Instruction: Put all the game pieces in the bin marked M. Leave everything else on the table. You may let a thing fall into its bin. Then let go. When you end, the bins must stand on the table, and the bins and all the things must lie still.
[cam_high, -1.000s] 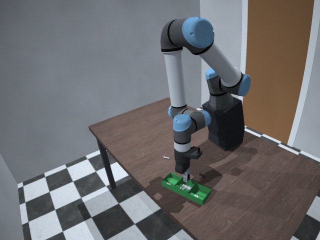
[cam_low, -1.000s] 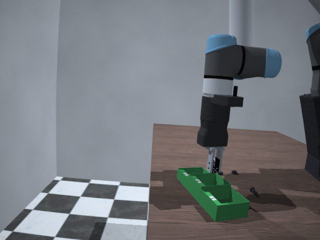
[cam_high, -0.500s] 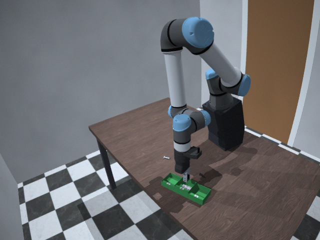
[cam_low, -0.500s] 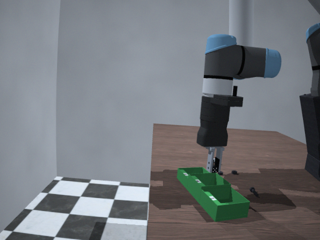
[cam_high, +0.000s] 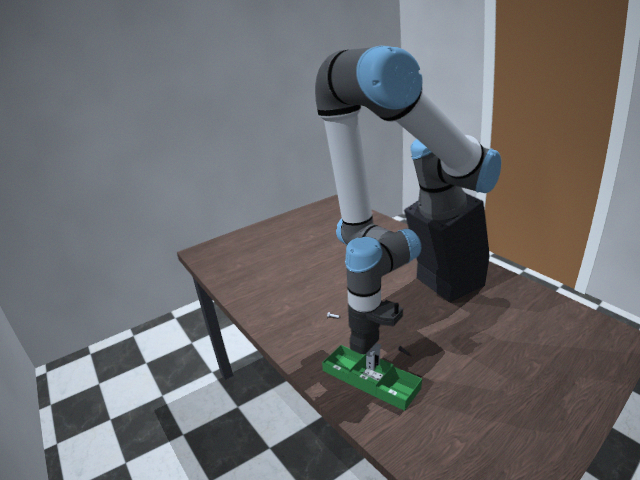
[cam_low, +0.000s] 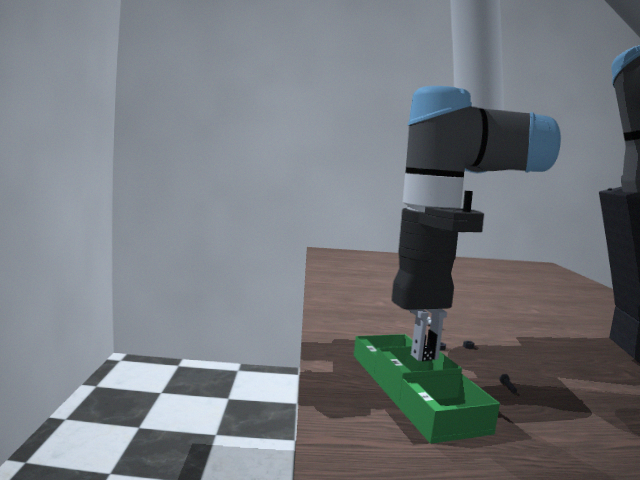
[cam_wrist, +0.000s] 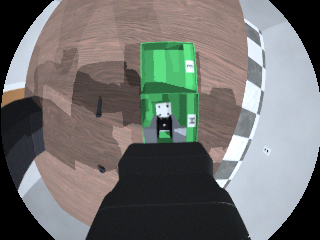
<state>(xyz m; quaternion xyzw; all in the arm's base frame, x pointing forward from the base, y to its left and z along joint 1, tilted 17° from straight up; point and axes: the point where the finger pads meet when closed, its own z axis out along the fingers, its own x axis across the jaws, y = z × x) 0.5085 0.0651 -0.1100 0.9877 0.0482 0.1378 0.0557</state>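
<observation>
My hand is 4 cm above the green bin and 1 cm short of it. Also, from my hand: black die (1 cm below); black bolt (13 cm behind, 6 cm below); white domino (5 cm below).
</observation>
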